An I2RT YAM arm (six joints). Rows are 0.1 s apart.
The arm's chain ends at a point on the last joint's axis. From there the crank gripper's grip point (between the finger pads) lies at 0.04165 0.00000 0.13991 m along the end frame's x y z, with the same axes.
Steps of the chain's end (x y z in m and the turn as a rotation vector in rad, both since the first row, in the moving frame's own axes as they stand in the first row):
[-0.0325, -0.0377, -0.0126, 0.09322, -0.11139, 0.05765]
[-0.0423, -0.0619, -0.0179, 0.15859, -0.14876, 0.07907]
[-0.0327, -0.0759, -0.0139, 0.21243, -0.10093, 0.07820]
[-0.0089, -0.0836, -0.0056, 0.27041, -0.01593, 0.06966]
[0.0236, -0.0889, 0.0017, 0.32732, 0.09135, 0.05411]
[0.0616, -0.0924, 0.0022, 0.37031, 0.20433, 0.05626]
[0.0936, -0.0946, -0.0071, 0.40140, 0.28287, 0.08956]
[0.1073, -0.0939, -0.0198, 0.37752, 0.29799, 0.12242]
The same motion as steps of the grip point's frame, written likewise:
[-0.0480, -0.0490, -0.0093, 0.09322, -0.11139, 0.05765]
[-0.0626, -0.0819, -0.0148, 0.15859, -0.14876, 0.07907]
[-0.0459, -0.1031, -0.0132, 0.21243, -0.10093, 0.07820]
[-0.0099, -0.1182, -0.0097, 0.27041, -0.01593, 0.06966]
[0.0371, -0.1306, -0.0097, 0.32732, 0.09135, 0.05411]
[0.0898, -0.1380, -0.0180, 0.37031, 0.20433, 0.05626]
[0.1322, -0.1408, -0.0342, 0.40140, 0.28287, 0.08956]
[0.1484, -0.1349, -0.0466, 0.37752, 0.29799, 0.12242]

